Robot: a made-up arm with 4 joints.
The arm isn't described. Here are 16 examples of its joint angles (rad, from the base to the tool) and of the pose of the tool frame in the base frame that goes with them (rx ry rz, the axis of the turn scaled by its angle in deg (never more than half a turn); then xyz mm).
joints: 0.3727 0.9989 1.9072 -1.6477
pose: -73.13 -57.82 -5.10 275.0 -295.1 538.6
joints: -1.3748 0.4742 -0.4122 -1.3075
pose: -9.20 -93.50 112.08 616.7 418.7 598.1
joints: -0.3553 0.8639 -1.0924 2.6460
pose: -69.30 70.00 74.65 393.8 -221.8 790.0
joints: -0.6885 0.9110 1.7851 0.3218
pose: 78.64 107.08 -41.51 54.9 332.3 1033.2
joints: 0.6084 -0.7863 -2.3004 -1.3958
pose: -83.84 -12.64 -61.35 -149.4 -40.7 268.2
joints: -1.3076 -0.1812 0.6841 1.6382
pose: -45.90 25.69 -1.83 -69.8 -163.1 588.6
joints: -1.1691 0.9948 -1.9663 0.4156
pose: 129.29 -59.60 69.61 -19.9 615.2 660.4
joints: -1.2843 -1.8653 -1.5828 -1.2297
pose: -17.83 -66.93 -83.29 451.7 67.7 256.4
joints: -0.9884 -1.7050 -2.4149 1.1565
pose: 72.58 128.72 17.37 133.8 46.7 980.6
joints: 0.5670 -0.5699 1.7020 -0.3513
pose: 18.85 -108.13 -12.54 729.6 133.7 323.4
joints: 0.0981 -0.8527 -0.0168 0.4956
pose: -126.17 77.65 45.62 457.1 141.1 912.3
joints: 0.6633 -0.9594 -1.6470 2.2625
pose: -33.56 -58.96 161.67 584.5 501.5 260.6
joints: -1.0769 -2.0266 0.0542 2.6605
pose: -61.01 -47.78 157.08 745.2 535.3 580.7
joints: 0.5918 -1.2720 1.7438 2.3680
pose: 45.38 100.84 42.04 -98.0 -54.8 522.8
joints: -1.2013 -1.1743 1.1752 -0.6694
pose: -91.60 124.17 -53.99 269.6 542.0 1026.1
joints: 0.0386 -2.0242 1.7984 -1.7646
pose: 104.72 -23.55 11.59 198.9 761.7 391.0
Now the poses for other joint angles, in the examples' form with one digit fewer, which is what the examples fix.
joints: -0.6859 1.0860 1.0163 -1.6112
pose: -54.2 -94.1 2.9 482 -204 632
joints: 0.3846 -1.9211 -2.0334 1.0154
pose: -59.8 -103.0 37.9 640 38 587
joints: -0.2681 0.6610 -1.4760 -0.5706
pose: 112.8 -21.5 77.5 -52 508 418
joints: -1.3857 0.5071 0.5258 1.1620
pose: -21.4 56.5 -41.7 -262 238 638
